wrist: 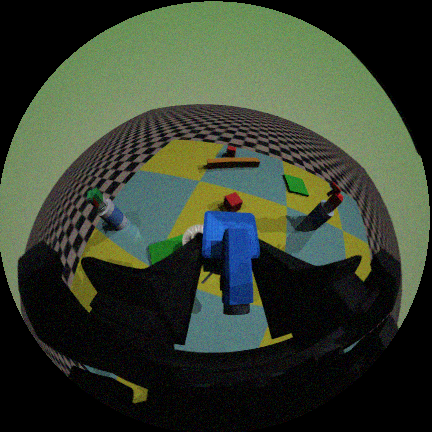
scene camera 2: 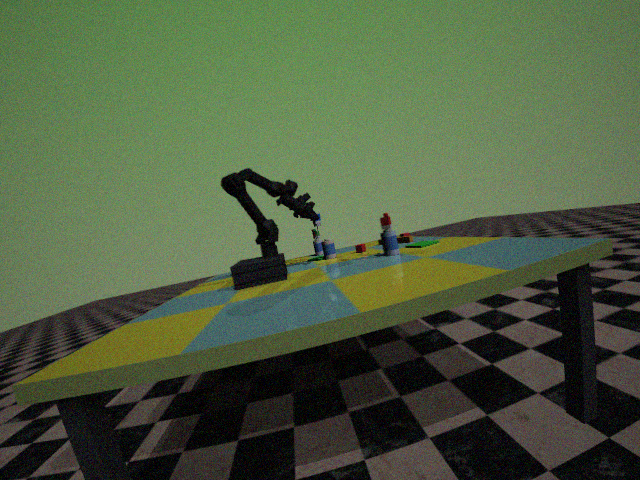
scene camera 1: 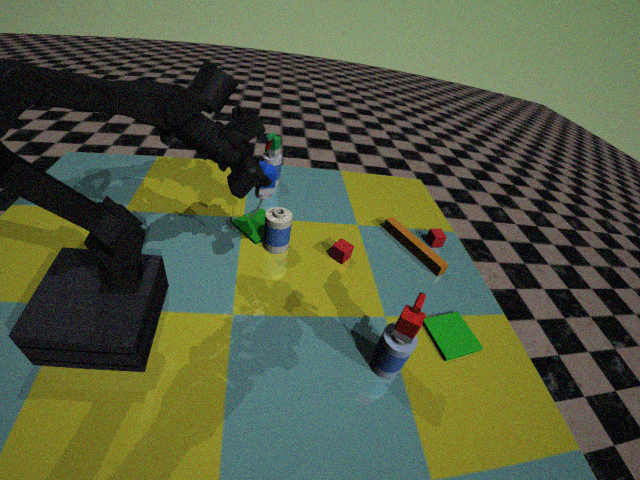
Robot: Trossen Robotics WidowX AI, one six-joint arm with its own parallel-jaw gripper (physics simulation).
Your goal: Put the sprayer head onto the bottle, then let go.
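Places are measured from the arm's base along level axes (x ahead, y left, z up), in metres.
Where they show: gripper, between the fingertips: point(wrist: 225, 240) point(scene camera 2: 317, 218) point(scene camera 1: 267, 178); arm's base, origin of its link: point(scene camera 2: 269, 256) point(scene camera 1: 121, 279).
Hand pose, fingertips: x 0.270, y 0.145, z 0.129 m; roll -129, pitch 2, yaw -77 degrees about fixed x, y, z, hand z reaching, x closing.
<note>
Each offset is from my fingertips to the top centre of the thing. "spot": to the spot under its first point.
My gripper point(scene camera 1: 254, 181) point(scene camera 2: 315, 219) point(wrist: 225, 240) is shut on the blue sprayer head @[spot: dx -0.002, dy -0.004, dz +0.022 m] point(scene camera 1: 267, 169) point(scene camera 2: 318, 217) point(wrist: 238, 265), its thin tube hanging down. The open bottle @[dx +0.038, dy +0.045, dz -0.113 m] point(scene camera 1: 278, 235) point(scene camera 2: 329, 250) point(wrist: 192, 233), white with a blue label, stands upright on the table. The head is raised above the bottle's height and apart from it. In scene camera 2 it is up and slightly left of the bottle. In the wrist view the bottle's white top shows beyond the left finger, left of the head, and its lower part is hidden.
A bottle with a green head @[dx +0.041, dy +0.347, dz -0.046 m] point(scene camera 2: 318, 246) point(wrist: 115, 215) stands at the back. A bottle with a red head @[dx +0.218, dy -0.301, dz -0.046 m] point(scene camera 1: 390, 355) point(scene camera 2: 390, 242) stands at the front right. A green wedge @[dx -0.001, dy +0.121, dz -0.209 m] point(scene camera 1: 251, 226) is beside the open bottle. Also there: red cubes @[dx +0.197, dy -0.001, dz -0.178 m] point(scene camera 1: 341, 251) @[dx +0.499, dy +0.047, dz -0.178 m] point(scene camera 1: 436, 237), an orange bar @[dx +0.416, dy +0.024, dz -0.187 m] point(scene camera 1: 415, 246), a green plate @[dx +0.390, dy -0.261, dz -0.209 m] point(scene camera 1: 453, 335).
</note>
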